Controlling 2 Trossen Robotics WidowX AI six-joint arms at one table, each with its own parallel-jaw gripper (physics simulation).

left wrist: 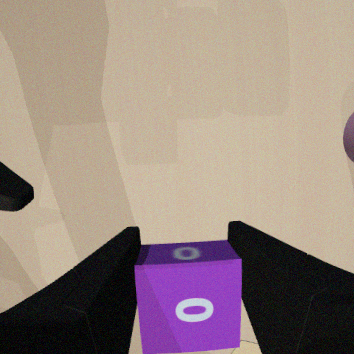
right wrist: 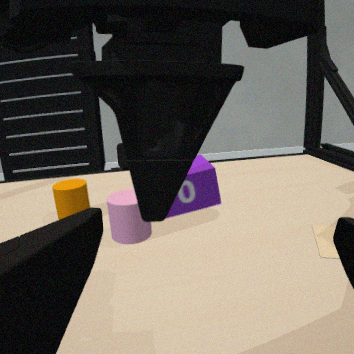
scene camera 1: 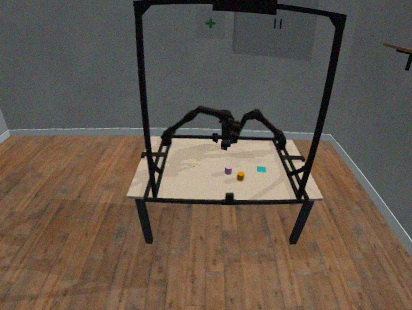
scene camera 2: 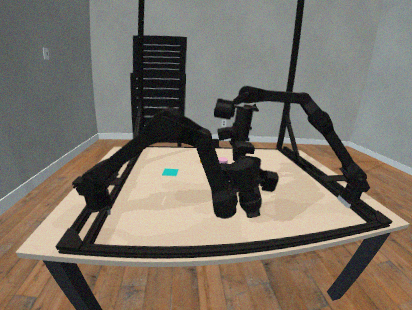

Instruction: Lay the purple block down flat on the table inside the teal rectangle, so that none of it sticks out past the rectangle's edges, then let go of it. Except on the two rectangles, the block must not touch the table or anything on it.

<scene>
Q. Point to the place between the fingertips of my right gripper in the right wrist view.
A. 222, 225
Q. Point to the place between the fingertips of my left gripper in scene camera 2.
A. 235, 162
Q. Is my right gripper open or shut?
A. Open.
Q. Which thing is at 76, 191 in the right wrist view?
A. An orange cylinder.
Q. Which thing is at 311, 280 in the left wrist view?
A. My left gripper.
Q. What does my left gripper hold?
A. A purple block.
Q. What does my right gripper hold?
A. Nothing.
</scene>
